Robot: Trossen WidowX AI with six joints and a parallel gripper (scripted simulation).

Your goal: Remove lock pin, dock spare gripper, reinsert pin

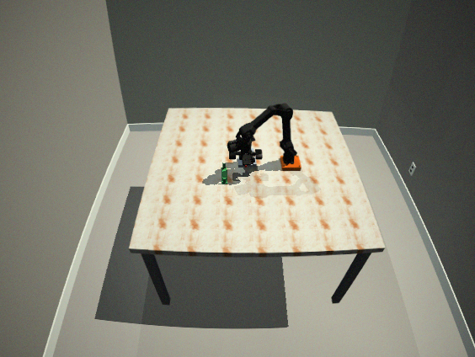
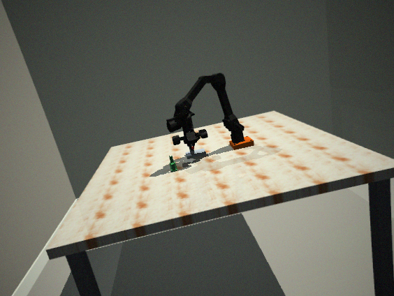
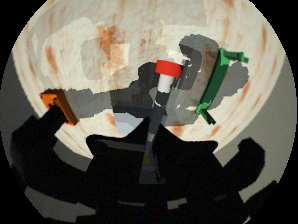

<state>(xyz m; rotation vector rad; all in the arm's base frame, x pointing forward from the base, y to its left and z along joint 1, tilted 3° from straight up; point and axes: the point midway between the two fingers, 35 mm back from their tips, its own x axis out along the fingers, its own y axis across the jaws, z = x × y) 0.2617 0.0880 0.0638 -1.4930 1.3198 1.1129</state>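
Right now my gripper tip is 1 cm past the grey mount and 5 cm to the left of it. The rest, counted from my gripper tip: green holder: 11 cm ahead, 7 cm to the left, 2 cm below; spare gripper: 5 cm to the right, 8 cm above.
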